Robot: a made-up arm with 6 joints. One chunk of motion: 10 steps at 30 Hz.
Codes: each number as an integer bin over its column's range. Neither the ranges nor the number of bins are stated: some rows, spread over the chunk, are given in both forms.
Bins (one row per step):
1: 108 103 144 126 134 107
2: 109 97 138 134 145 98
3: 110 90 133 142 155 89
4: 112 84 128 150 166 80
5: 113 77 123 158 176 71
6: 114 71 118 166 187 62
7: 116 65 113 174 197 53
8: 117 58 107 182 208 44
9: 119 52 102 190 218 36
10: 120 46 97 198 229 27
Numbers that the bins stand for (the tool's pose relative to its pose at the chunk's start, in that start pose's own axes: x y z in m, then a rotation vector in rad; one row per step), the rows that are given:
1: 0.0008 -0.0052 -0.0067 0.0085 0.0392 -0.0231
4: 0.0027 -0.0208 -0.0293 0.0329 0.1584 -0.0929
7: 0.0046 -0.0365 -0.0505 0.0574 0.2739 -0.1628
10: 0.0065 -0.0521 -0.0731 0.0819 0.3931 -0.2301
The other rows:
2: 0.0013 -0.0101 -0.0152 0.0166 0.0802 -0.0464
3: 0.0018 -0.0159 -0.0222 0.0248 0.1175 -0.0696
5: 0.0032 -0.0266 -0.0364 0.0411 0.1957 -0.1162
6: 0.0036 -0.0315 -0.0434 0.0493 0.2367 -0.1395
8: 0.0051 -0.0422 -0.0589 0.0656 0.3149 -0.1861
9: 0.0060 -0.0472 -0.0660 0.0737 0.3522 -0.2068

